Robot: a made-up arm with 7 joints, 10 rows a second.
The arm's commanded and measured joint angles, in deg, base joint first. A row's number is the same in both.
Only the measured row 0 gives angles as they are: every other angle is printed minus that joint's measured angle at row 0.
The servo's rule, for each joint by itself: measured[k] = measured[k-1] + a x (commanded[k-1-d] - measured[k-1]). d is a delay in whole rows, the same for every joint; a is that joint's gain. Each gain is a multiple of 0.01, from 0.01 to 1. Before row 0 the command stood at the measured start. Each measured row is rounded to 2 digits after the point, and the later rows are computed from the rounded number. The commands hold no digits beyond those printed.
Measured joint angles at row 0:
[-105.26 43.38 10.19 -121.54 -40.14 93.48 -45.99]
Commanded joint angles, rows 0 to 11:
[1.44 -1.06 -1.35 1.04 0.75 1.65 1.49]
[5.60 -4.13 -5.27 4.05 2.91 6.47 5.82]
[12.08 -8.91 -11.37 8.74 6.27 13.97 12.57]
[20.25 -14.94 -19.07 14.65 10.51 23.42 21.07]
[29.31 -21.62 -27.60 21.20 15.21 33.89 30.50]
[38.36 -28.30 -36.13 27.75 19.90 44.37 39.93]
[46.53 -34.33 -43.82 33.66 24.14 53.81 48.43]
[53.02 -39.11 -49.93 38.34 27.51 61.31 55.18]
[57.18 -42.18 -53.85 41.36 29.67 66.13 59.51]
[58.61 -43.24 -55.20 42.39 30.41 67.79 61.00]
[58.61 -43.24 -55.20 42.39 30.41 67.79 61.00]
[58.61 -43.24 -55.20 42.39 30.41 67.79 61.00]
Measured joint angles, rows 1 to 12:
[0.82 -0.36 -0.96 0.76 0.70 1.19 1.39]
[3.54 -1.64 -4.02 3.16 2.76 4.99 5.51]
[8.41 -4.11 -9.24 7.23 6.02 11.46 12.08]
[15.16 -7.79 -16.22 12.65 10.20 20.07 20.44]
[23.23 -12.49 -24.30 18.89 14.86 30.02 29.80]
[31.85 -17.87 -32.70 25.36 19.55 40.35 39.22]
[40.22 -23.47 -40.60 31.42 23.82 50.04 47.79]
[47.52 -28.79 -47.22 36.47 27.25 58.15 54.66]
[53.03 -33.34 -51.93 40.04 29.50 63.90 59.17]
[56.21 -36.71 -54.25 41.76 30.35 66.70 60.87]
[57.58 -38.93 -54.92 42.22 30.41 67.48 60.99]
[58.17 -40.40 -55.12 42.34 30.41 67.70 61.00]
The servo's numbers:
d 0
a 0.57 0.34 0.71 0.73 0.93 0.72 0.93

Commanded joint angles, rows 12 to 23:
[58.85 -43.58 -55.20 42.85 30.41 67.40 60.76]
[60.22 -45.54 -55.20 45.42 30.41 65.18 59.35]
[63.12 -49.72 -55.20 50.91 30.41 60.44 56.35]
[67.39 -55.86 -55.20 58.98 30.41 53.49 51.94]
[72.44 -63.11 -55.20 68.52 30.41 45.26 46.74]
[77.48 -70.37 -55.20 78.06 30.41 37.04 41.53]
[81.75 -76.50 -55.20 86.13 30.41 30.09 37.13]
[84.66 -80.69 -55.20 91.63 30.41 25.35 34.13]
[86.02 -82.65 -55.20 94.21 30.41 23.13 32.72]
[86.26 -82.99 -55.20 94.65 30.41 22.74 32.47]
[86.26 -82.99 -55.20 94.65 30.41 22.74 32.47]
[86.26 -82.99 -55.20 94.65 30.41 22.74 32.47]
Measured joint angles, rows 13 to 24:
[58.56 -41.48 -55.18 42.71 30.41 67.48 60.78]
[59.51 -42.86 -55.19 44.69 30.41 65.82 59.45]
[61.57 -45.19 -55.20 49.23 30.41 61.95 56.57]
[64.89 -48.82 -55.20 56.35 30.41 55.86 52.26]
[69.19 -53.68 -55.20 65.23 30.41 48.23 47.13]
[73.92 -59.35 -55.20 74.60 30.41 40.17 41.92]
[78.38 -65.18 -55.20 83.02 30.41 32.91 37.47]
[81.96 -70.45 -55.20 89.31 30.41 27.47 34.36]
[84.27 -74.60 -55.20 92.89 30.41 24.35 32.83]
[85.40 -77.45 -55.20 94.17 30.41 23.19 32.50]
[85.89 -79.33 -55.20 94.52 30.41 22.87 32.47]
[86.10 -80.57 -55.20 94.61 30.41 22.78 32.47]

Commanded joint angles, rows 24 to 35:
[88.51 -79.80 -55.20 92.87 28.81 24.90 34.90]
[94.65 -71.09 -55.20 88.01 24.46 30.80 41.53]
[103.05 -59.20 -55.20 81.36 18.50 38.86 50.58]
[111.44 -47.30 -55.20 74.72 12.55 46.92 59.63]
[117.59 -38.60 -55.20 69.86 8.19 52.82 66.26]
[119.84 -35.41 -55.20 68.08 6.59 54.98 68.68]
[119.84 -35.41 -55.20 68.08 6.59 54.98 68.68]
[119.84 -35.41 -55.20 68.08 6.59 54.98 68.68]
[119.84 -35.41 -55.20 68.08 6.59 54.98 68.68]
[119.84 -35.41 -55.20 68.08 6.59 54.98 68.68]
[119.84 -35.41 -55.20 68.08 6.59 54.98 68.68]
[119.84 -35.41 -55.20 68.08 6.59 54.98 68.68]
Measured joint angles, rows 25 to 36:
[87.47 -80.31 -55.20 93.34 28.92 24.31 34.73]
[91.56 -77.18 -55.20 89.45 24.77 28.98 41.05]
[98.11 -71.07 -55.20 83.54 18.94 36.09 49.91]
[105.71 -62.99 -55.20 77.10 13.00 43.89 58.95]
[112.48 -54.70 -55.20 71.81 8.53 50.32 65.75]
[116.68 -48.14 -55.20 69.09 6.73 53.68 68.47]
[118.48 -43.81 -55.20 68.35 6.60 54.62 68.67]
[119.26 -40.95 -55.20 68.15 6.59 54.88 68.68]
[119.59 -39.07 -55.20 68.10 6.59 54.95 68.68]
[119.73 -37.83 -55.20 68.09 6.59 54.97 68.68]
[119.79 -37.01 -55.20 68.08 6.59 54.98 68.68]
[119.82 -36.47 -55.20 68.08 6.59 54.98 68.68]

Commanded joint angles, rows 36 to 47:
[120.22 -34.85 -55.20 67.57 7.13 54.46 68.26]
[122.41 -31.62 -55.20 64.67 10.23 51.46 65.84]
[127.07 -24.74 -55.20 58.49 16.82 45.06 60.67]
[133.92 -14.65 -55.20 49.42 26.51 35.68 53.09]
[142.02 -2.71 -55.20 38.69 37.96 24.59 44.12]
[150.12 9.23 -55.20 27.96 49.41 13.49 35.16]
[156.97 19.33 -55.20 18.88 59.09 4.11 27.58]
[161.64 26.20 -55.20 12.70 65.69 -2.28 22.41]
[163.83 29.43 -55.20 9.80 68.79 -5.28 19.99]
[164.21 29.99 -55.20 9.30 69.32 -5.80 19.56]
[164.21 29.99 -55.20 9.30 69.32 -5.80 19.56]
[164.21 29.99 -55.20 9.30 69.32 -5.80 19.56]
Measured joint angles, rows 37 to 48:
[120.05 -35.92 -55.20 67.71 7.09 54.61 68.29]
[121.40 -34.46 -55.20 65.49 10.01 52.34 66.01]
[124.63 -31.16 -55.20 60.38 16.34 47.10 61.04]
[129.93 -25.55 -55.20 52.38 25.80 38.88 53.65]
[136.82 -17.78 -55.20 42.39 37.11 28.59 44.79]
[144.40 -8.60 -55.20 31.86 48.55 17.72 35.83]
[151.56 0.90 -55.20 22.38 58.35 7.92 28.16]
[157.31 9.50 -55.20 15.31 65.18 0.58 22.81]
[161.03 16.28 -55.20 11.29 68.54 -3.64 20.19]
[162.84 20.94 -55.20 9.84 69.27 -5.20 19.60]
[163.62 24.02 -55.20 9.45 69.32 -5.63 19.56]
[163.96 26.05 -55.20 9.34 69.32 -5.75 19.56]

